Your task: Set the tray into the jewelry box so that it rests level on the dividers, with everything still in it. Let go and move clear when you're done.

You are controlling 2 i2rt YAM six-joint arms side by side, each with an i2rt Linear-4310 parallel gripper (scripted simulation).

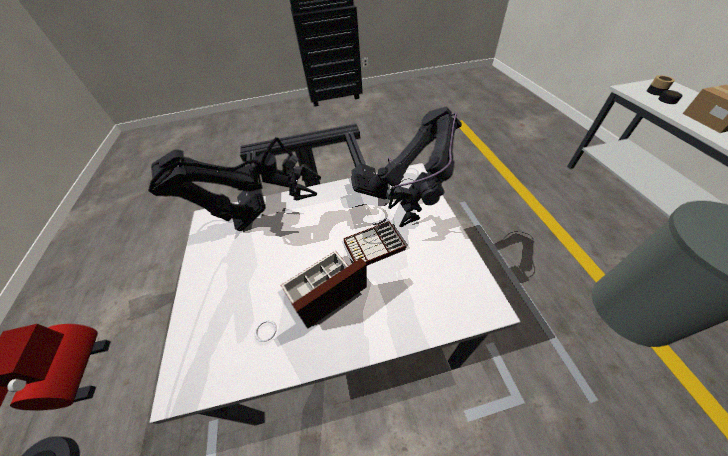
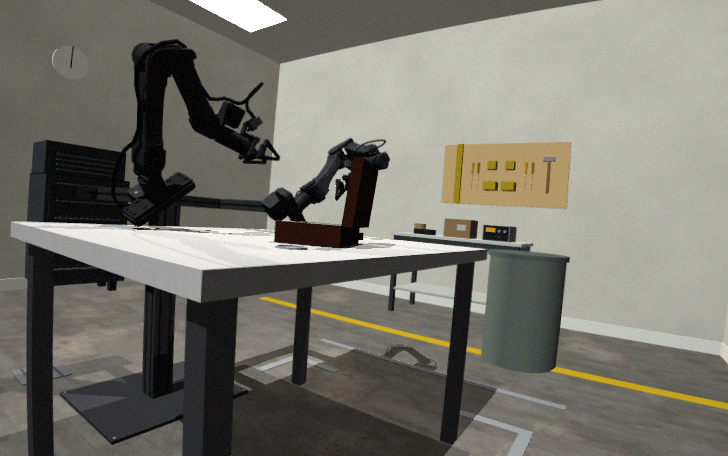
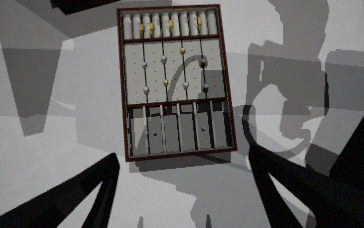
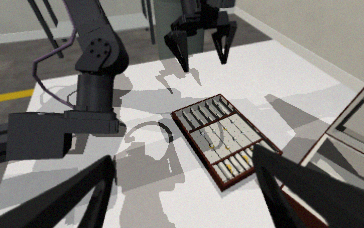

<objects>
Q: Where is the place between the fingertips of my right gripper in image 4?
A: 182, 156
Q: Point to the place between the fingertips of my left gripper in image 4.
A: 206, 68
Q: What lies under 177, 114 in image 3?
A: A tray.
</objects>
